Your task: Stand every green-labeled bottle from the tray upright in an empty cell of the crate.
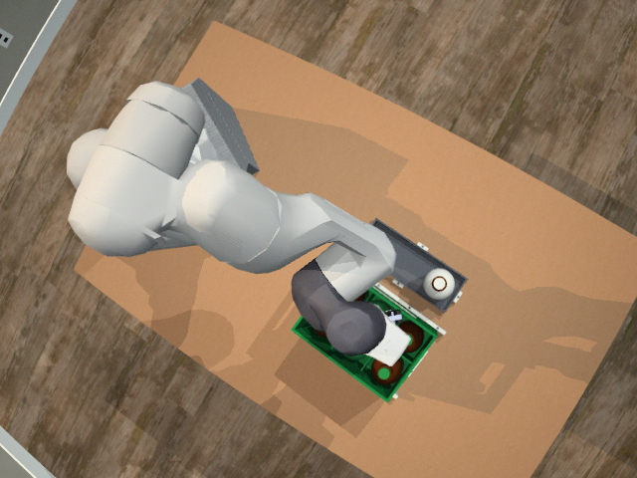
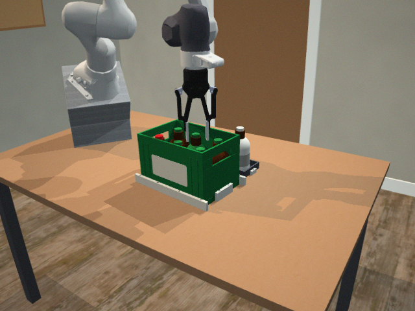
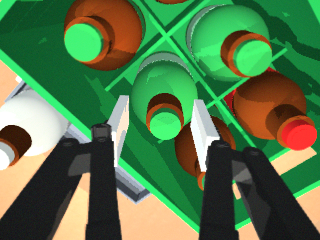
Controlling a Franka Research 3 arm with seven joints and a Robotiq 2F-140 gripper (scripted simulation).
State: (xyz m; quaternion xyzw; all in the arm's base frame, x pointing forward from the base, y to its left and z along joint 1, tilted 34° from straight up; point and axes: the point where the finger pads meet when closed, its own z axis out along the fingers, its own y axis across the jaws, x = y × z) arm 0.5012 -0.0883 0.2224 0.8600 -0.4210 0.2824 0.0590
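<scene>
My gripper is now 9 cm above the green crate, 4 cm to the left of it and 1 cm past it. Also, from my hand: white-labeled bottle: 12 cm to the left, 10 cm ahead, 9 cm below; grey tray: 16 cm below, 14 cm to the left, 2 cm ahead.
</scene>
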